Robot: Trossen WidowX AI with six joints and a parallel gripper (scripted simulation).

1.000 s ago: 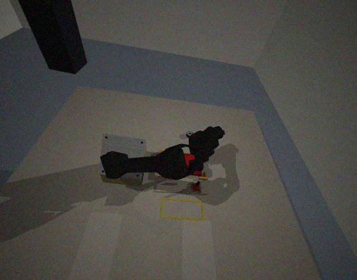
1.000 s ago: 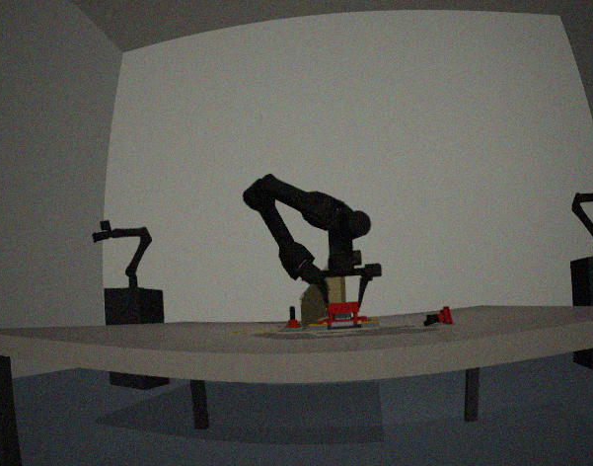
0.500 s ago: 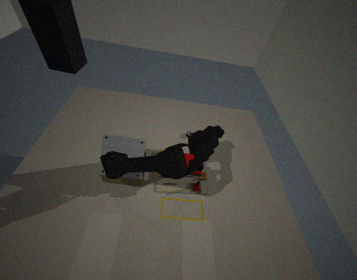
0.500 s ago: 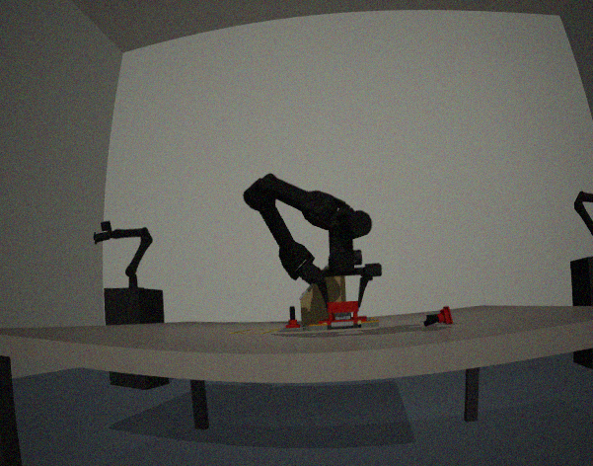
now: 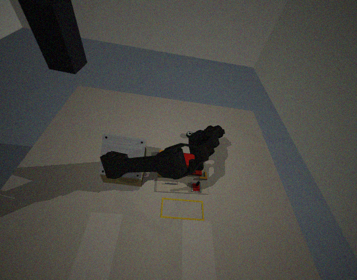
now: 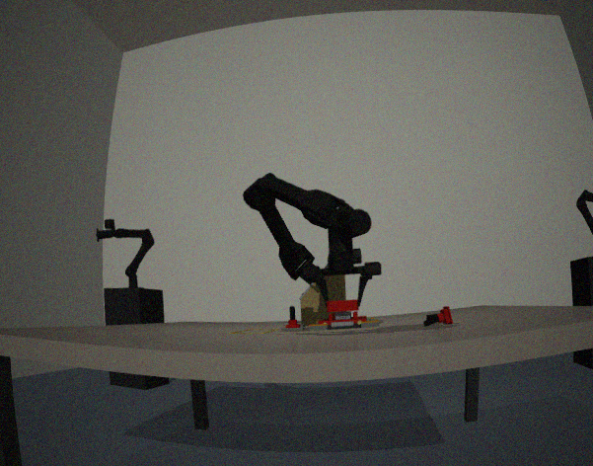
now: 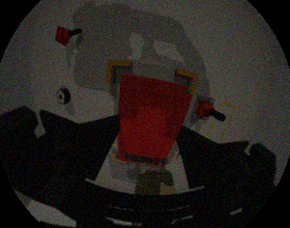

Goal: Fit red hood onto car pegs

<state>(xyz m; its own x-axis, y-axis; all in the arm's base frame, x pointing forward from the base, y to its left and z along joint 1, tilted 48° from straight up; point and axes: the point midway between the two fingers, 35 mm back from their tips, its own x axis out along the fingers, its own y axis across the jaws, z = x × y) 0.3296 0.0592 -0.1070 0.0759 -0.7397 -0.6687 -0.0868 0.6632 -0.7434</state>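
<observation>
Now: gripper tip 1 cm below the red hood. Also, from my gripper tip: grey wheel: 2 cm behind, 22 cm to the left, 4 cm below.
</observation>
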